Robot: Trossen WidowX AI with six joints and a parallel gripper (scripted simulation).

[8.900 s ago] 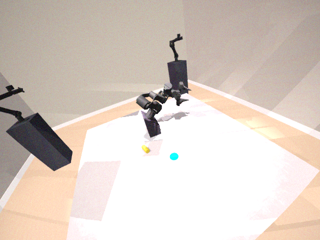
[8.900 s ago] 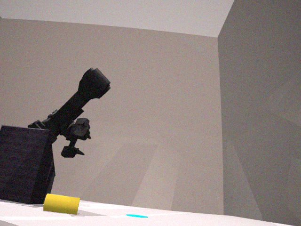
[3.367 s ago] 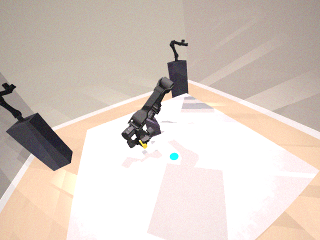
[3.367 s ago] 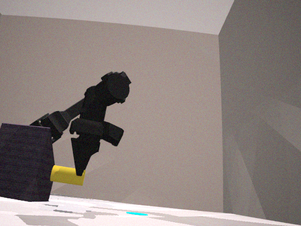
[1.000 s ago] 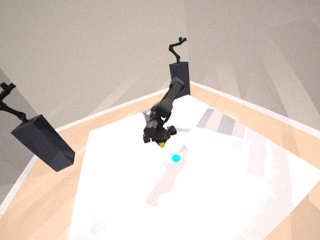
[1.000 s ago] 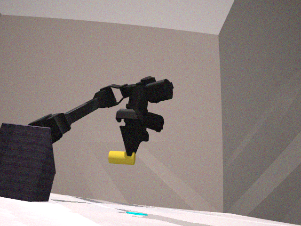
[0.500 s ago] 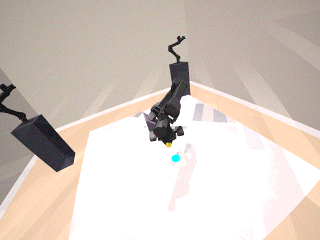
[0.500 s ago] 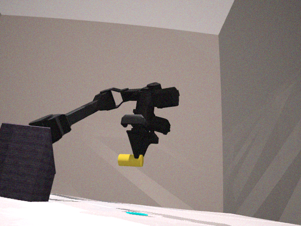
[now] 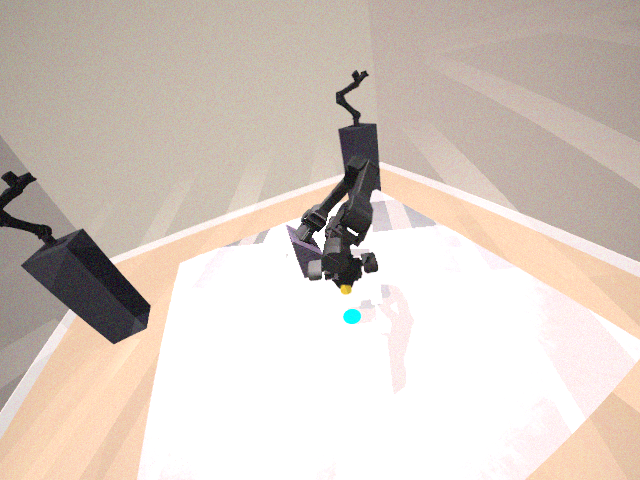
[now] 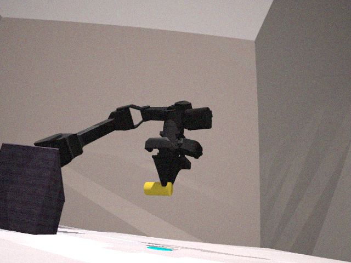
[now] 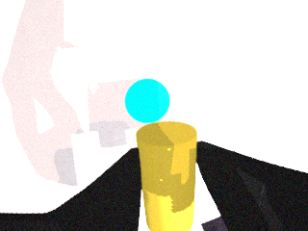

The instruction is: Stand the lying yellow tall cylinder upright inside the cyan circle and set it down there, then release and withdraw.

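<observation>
Now: gripper tip 14 cm above the cyan circle. Round my gripper tip: yellow cylinder: 2 cm behind, 1 cm to the left.
</observation>
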